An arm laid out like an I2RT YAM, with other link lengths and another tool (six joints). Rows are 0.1 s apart.
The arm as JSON. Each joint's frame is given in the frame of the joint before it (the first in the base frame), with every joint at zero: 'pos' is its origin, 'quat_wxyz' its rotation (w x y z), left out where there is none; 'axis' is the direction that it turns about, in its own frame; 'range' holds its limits. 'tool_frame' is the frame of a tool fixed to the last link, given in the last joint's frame.
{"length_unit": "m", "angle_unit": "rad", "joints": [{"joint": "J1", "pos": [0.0, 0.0, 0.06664], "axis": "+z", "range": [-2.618, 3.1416]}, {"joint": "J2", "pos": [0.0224, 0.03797, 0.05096], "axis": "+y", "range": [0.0, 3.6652]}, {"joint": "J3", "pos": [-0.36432, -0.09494, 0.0], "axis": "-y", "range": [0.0, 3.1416]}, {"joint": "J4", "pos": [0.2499, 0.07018, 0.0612], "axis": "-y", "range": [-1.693, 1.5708]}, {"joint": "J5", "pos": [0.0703, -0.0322, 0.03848], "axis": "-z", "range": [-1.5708, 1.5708]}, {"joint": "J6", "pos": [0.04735, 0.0, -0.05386], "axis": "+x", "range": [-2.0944, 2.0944]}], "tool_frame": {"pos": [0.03, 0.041, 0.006], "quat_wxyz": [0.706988, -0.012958, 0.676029, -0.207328]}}
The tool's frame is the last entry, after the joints.
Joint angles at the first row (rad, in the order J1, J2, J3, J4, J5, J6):
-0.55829 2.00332 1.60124 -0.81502 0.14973 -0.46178
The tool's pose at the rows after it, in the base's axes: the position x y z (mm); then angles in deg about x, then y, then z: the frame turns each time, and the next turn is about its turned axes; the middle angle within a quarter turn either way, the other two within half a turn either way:
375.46, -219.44, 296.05, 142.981, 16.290, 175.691
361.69, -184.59, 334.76, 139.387, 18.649, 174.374
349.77, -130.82, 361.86, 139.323, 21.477, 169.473
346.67, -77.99, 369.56, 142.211, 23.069, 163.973
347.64, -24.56, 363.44, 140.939, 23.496, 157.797
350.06, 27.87, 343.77, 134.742, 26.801, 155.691
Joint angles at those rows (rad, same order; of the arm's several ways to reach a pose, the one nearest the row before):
-0.54609 1.90948 1.61690 -0.87225 0.16116 -0.46140
-0.47857 1.80382 1.61691 -0.92795 0.21839 -0.46063
-0.35572 1.71797 1.61689 -1.01798 0.26188 -0.44841
-0.21610 1.68706 1.61687 -1.09999 0.28058 -0.39654
-0.04215 1.68708 1.60353 -1.15415 0.38015 -0.33322
0.14555 1.68707 1.52723 -1.10266 0.53769 -0.24586

